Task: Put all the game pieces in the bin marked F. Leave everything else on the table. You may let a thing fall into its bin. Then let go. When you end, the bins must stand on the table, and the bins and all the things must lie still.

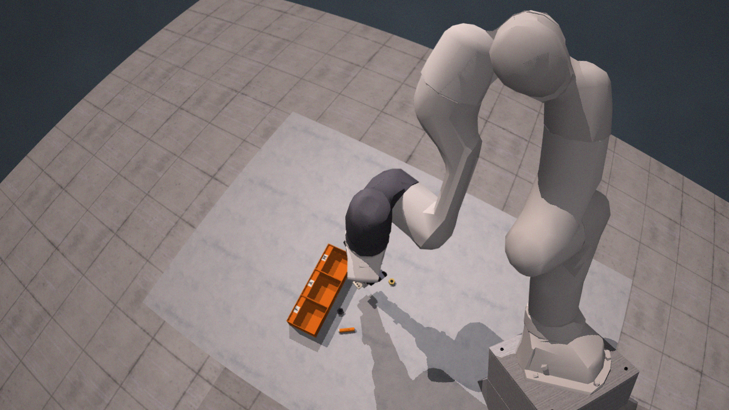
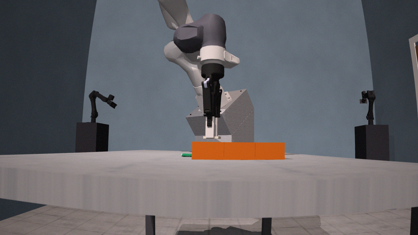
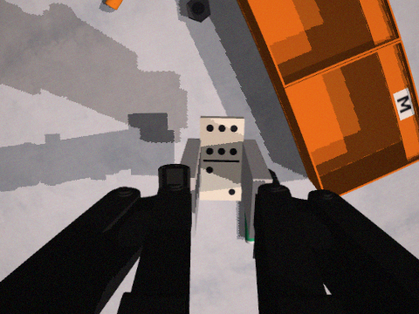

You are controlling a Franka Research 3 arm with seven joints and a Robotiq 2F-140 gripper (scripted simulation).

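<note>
Right now the white domino is 3 cm below my hand. The rest, counted from my hand: green cylinder 1 cm ahead, 7 cm to the right, 9 cm below; yellow nut 6 cm behind, 6 cm to the right, 9 cm below; black nut 1 cm ahead, 10 cm to the left, 9 cm below.
</note>
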